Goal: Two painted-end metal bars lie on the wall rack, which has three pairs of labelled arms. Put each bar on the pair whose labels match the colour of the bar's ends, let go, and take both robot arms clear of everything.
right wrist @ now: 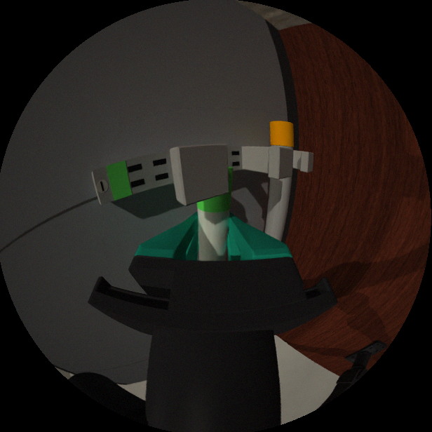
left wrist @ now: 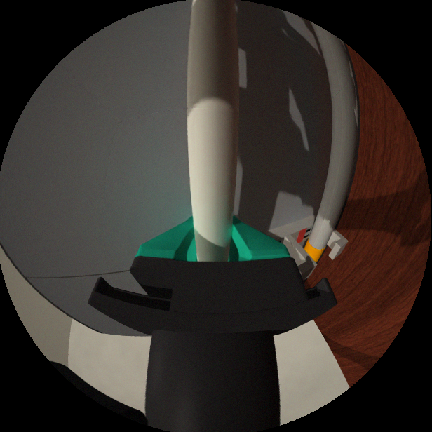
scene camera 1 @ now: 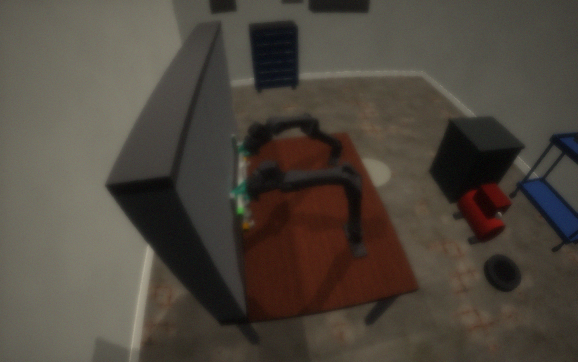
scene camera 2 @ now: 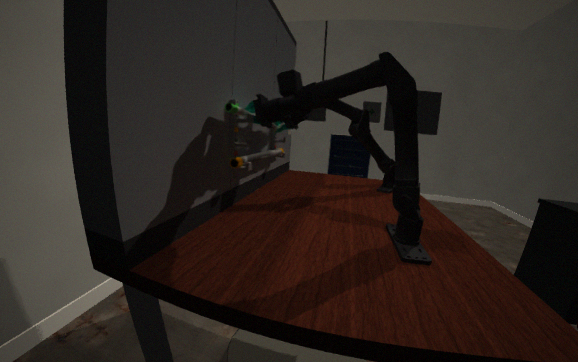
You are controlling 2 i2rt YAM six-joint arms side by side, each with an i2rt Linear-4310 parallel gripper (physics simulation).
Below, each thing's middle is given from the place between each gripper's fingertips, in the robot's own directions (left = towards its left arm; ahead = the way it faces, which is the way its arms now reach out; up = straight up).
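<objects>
The green-ended bar (left wrist: 212,61), which I see, is 3 cm behind my right hand, 19 cm to the left of it and 3 cm above it. Orange-ended bar (right wrist: 279,190), from the same right hand: 2 cm behind, 15 cm to the left, 11 cm below.
Counted from my left hand, the orange-ended bar is 2 cm behind, 16 cm to the right and 14 cm below; the green-ended bar is 2 cm behind and 11 cm to the right.
</objects>
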